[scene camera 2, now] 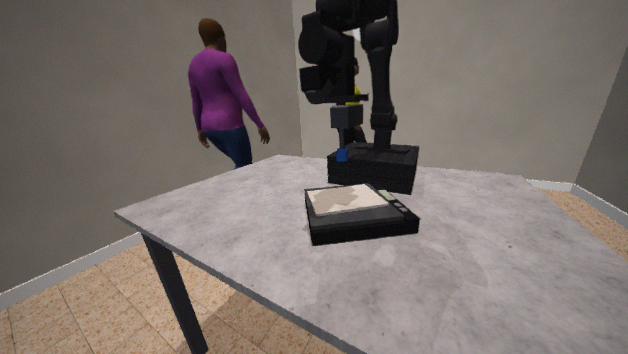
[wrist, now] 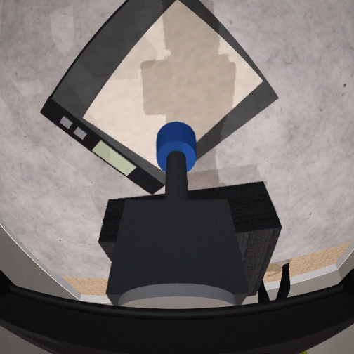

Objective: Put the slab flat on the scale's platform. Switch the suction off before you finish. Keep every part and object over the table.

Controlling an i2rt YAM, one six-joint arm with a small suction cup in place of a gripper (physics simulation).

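Where they show: hand at its tool point: (scene camera 2: pixel 342 159); arm's base at its link origin: (scene camera 2: pixel 381 149).
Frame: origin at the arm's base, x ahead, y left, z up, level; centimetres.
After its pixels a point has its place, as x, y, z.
The cream slab (scene camera 2: pixel 370 196) @(32.7, 8.5, -5.3) (wrist: pixel 120 95) lies flat on the platform (scene camera 2: pixel 360 218) @(42.8, 10.3, -6.0) (wrist: pixel 85 65) of the black scale (scene camera 2: pixel 365 234) @(43.4, 11.8, -9.1) (wrist: pixel 46 107). A dark strip of the platform shows beside the slab along its edges. The scale's display (scene camera 2: pixel 386 195) @(27.7, 11.1, -6.5) (wrist: pixel 114 158) and buttons are uncovered. My gripper, a blue suction cup (scene camera 2: pixel 342 155) (wrist: pixel 176 145), is open and holds nothing. It hangs above the slab and apart from it, with a gap between them in the scene view. Shadows of the arm fall on the slab.
The scale stands on the grey table (scene camera 2: pixel 240 215) @(51.9, -21.3, -10.5) (wrist: pixel 310 150), in front of the arm's black base block (scene camera 2: pixel 370 172) @(16.8, 2.2, -4.4) (wrist: pixel 257 210). A person in a purple top (scene camera 2: pixel 220 90) is behind the table at the left. Another person in yellow is partly hidden behind the arm.
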